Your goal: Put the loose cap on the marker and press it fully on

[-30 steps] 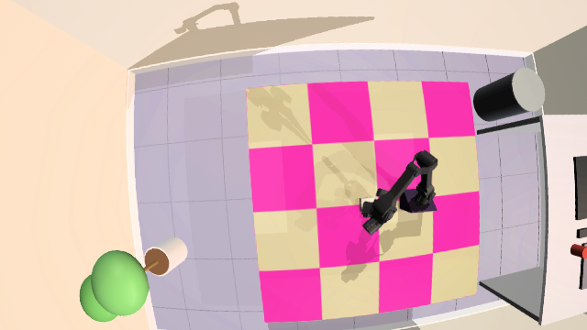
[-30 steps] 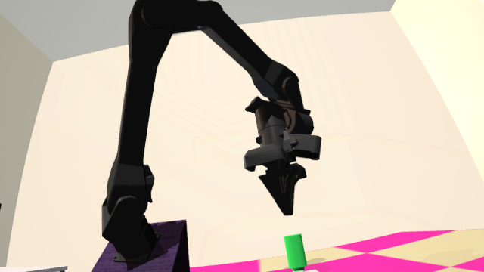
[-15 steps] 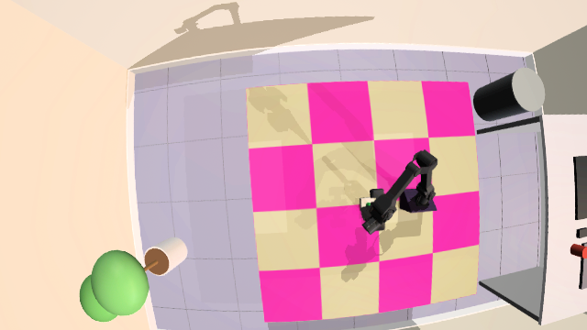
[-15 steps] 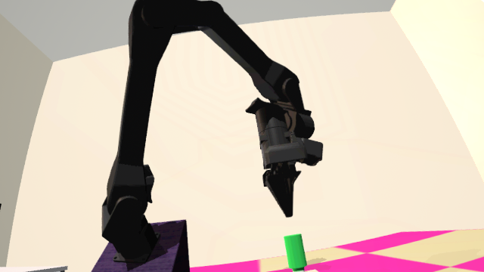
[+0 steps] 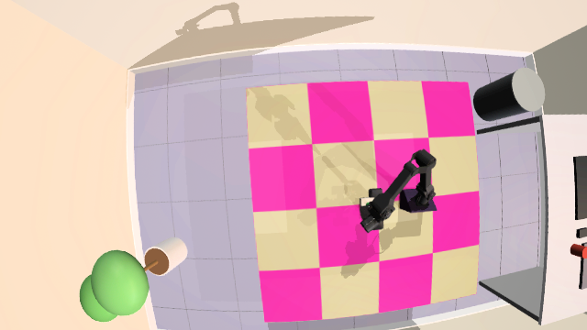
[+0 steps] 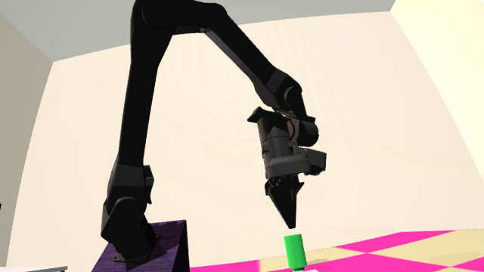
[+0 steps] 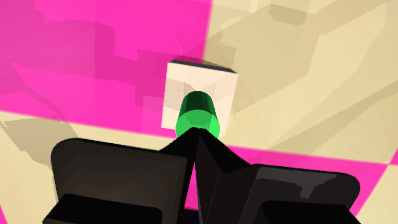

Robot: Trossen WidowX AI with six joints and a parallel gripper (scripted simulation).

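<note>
Right now my gripper tip is 4 cm above the green cap. The rest, counted from my gripper tip: pale holder block 10 cm below.
</note>
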